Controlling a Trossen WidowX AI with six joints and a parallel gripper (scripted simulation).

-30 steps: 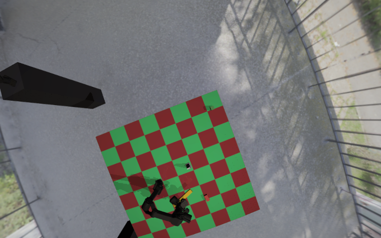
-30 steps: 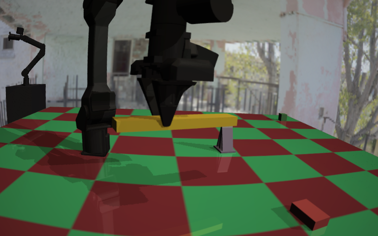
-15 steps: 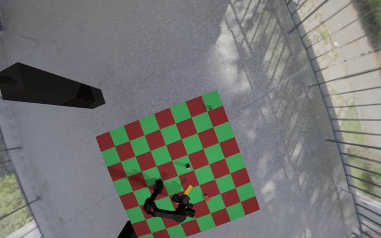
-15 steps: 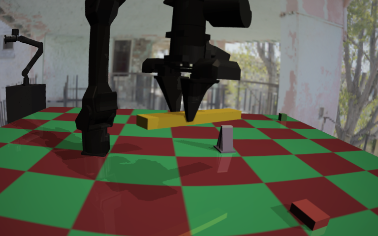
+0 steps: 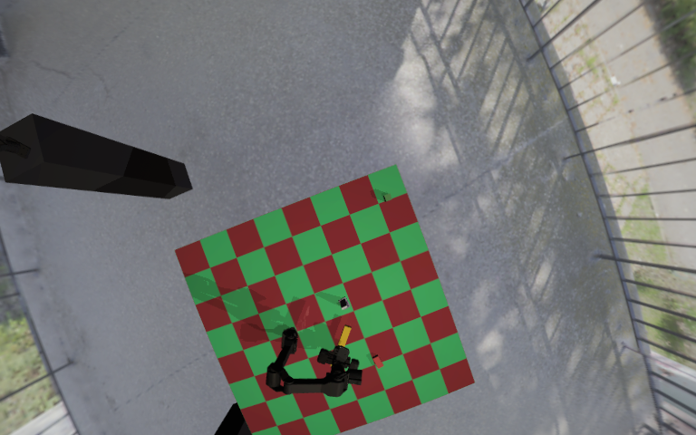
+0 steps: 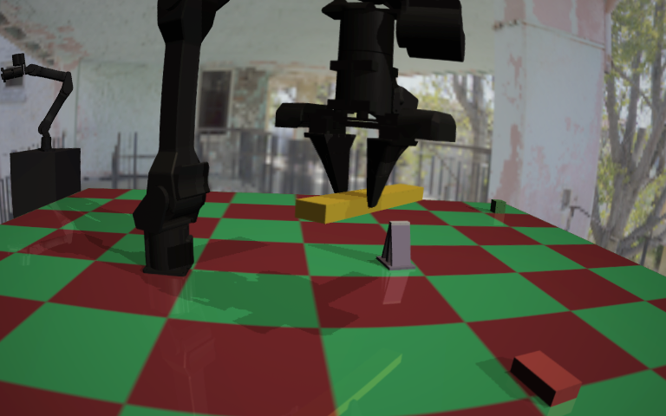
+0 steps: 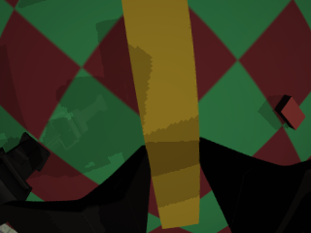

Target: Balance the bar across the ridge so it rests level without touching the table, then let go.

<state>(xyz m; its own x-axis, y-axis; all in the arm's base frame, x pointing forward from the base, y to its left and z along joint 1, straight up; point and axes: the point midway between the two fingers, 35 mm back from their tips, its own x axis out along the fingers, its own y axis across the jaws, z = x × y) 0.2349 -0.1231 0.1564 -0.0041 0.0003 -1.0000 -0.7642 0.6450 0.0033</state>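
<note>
Now: gripper tip 20 mm short of the yellow bar and 20 mm to the right of it. Also, from my gripper tip: red block 150 mm ahead, 190 mm to the right, 110 mm below; then small green block 510 mm ahead, 620 mm to the left, 110 mm below.
</note>
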